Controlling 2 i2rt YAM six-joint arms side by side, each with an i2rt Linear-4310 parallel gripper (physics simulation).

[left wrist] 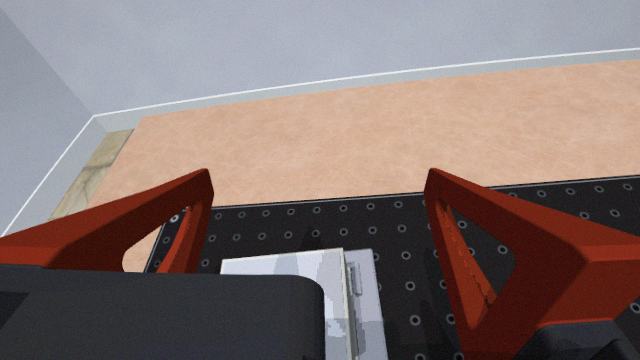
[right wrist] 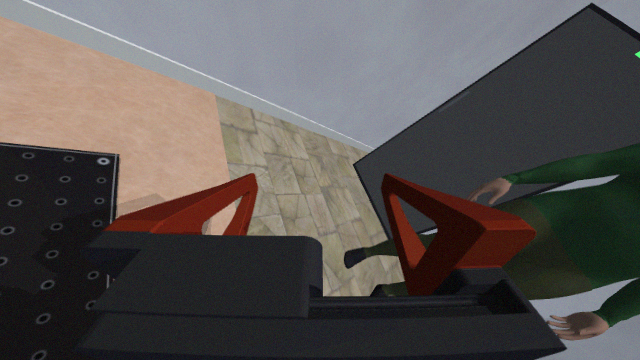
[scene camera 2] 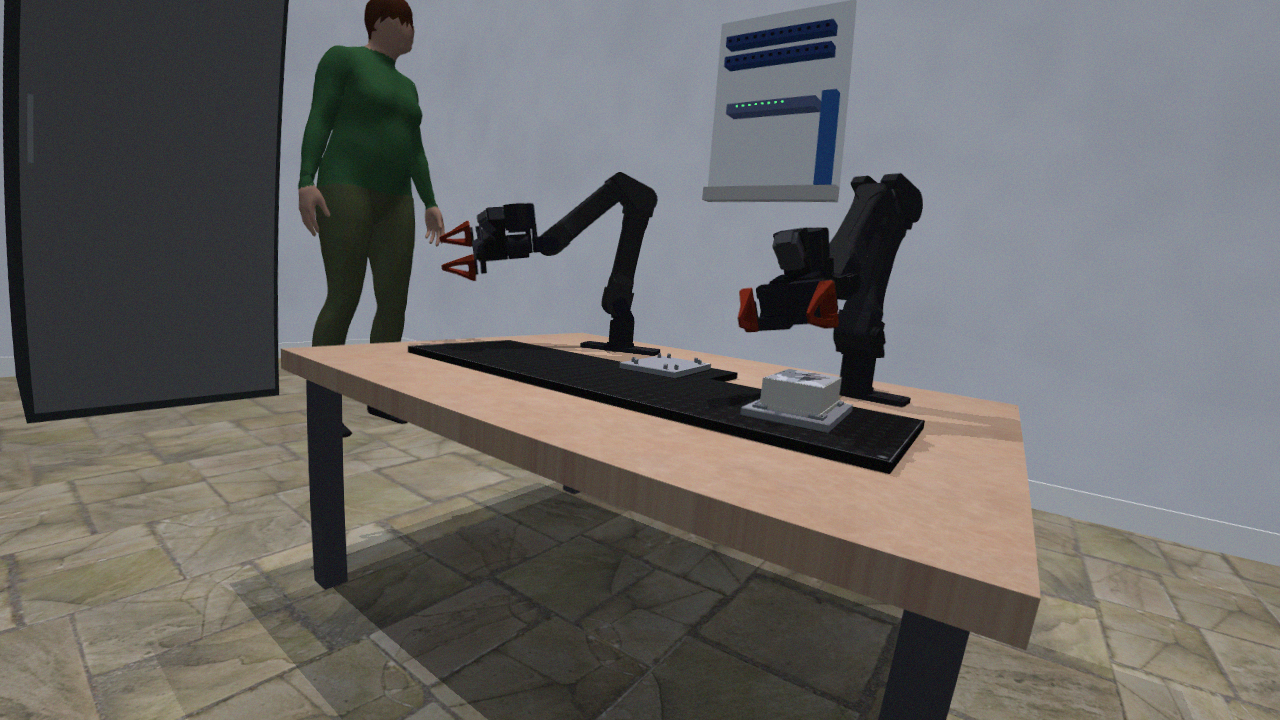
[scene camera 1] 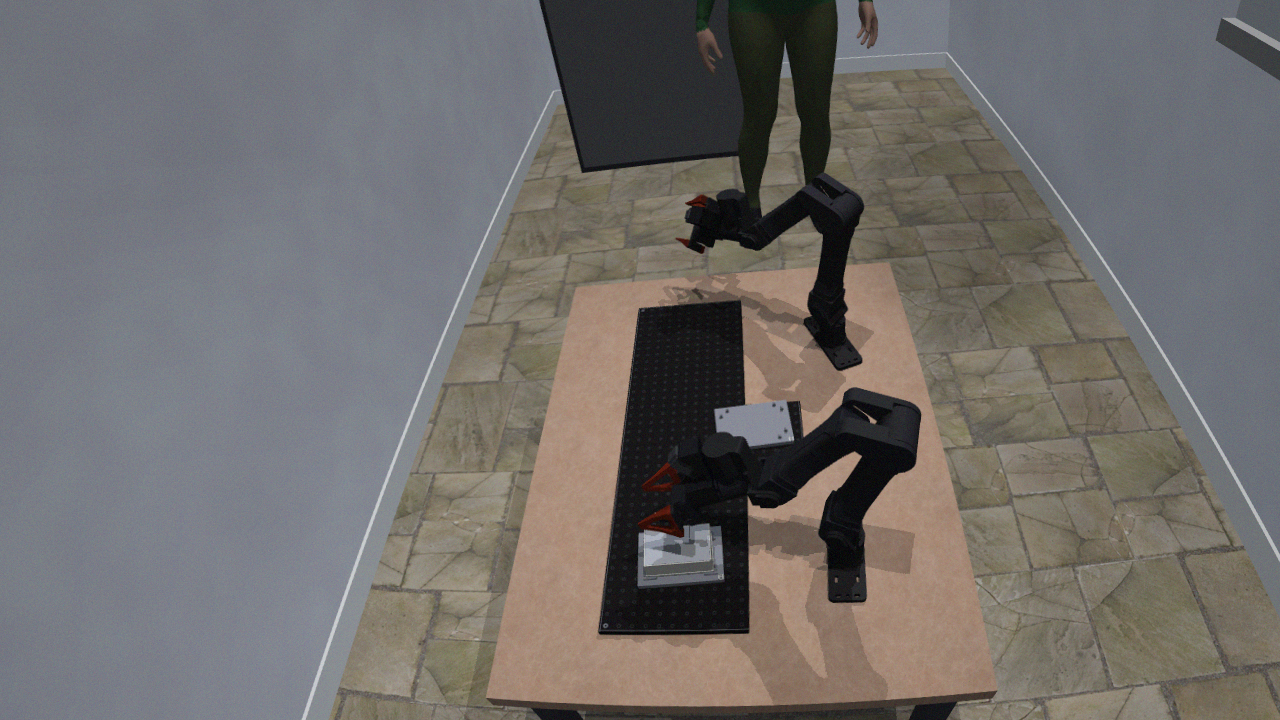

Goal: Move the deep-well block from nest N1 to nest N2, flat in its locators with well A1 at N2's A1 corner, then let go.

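Seen in the pictures: left gripper, fingertip midpoint: (left wrist: 318, 180) (scene camera 2: 772, 320) (scene camera 1: 641, 506); right gripper, fingertip midpoint: (right wrist: 319, 180) (scene camera 2: 440, 253) (scene camera 1: 681, 221); left arm's base at its link origin: (scene camera 2: 854, 394) (scene camera 1: 845, 555); right arm's base at its link origin: (scene camera 2: 620, 350) (scene camera 1: 832, 341).
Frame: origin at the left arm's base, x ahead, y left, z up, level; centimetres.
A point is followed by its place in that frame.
Observation:
The white deep-well block (scene camera 1: 680, 562) @[x 30.6, y 5.3, z 6.6 cm] (scene camera 2: 799, 396) @[x 37.8, y 3.4, z 4.9 cm] (left wrist: 310, 262) @[x 37.3, y 0.2, z 6.7 cm] sits upright on a grey nest plate (scene camera 1: 680, 581) @[x 31.0, y 7.1, z 2.4 cm] (scene camera 2: 787, 419) @[x 39.7, y 3.0, z 2.0 cm] (left wrist: 370, 310) @[x 35.6, y -3.5, z 2.5 cm]. A second grey nest plate (scene camera 1: 753, 424) @[x 18.7, y -31.7, z 2.5 cm] (scene camera 2: 666, 366) @[x 25.2, y -27.3, z 3.0 cm] bears several small dark locators and no block. The nest labels and well A1 cannot be made out. My left gripper (scene camera 1: 640, 506) @[x 37.6, y -1.7, z 14.5 cm] (scene camera 2: 784, 308) @[x 37.6, y -1.7, z 14.5 cm] (left wrist: 318, 180) @[x 37.6, y -1.7, z 14.5 cm] is open and empty, above the block's level; in the left wrist view its black body hides part of the block. My right gripper (scene camera 1: 682, 222) @[x 37.1, y -85.5, z 21.0 cm] (scene camera 2: 442, 252) @[x 37.1, y -85.5, z 21.0 cm] (right wrist: 319, 180) @[x 37.1, y -85.5, z 21.0 cm] is open and empty, raised high near the table's far end.
A black perforated board (scene camera 1: 684, 358) @[x 36.2, y -54.3, z 1.3 cm] (scene camera 2: 537, 362) @[x 38.3, y -47.9, z 1.3 cm] (right wrist: 37, 190) @[x 45.2, y -69.6, z 1.3 cm] lies on the wooden table (scene camera 1: 554, 644) @[x 53.6, y 20.5, z 0.0 cm] (scene camera 2: 447, 394) @[x 63.8, y -37.8, z 0.0 cm] under the block's nest. A person in green (scene camera 1: 783, 80) (scene camera 2: 366, 125) (right wrist: 595, 215) stands beyond the table's far end. A dark cabinet (scene camera 1: 657, 89) (scene camera 2: 152, 205) stands nearby.

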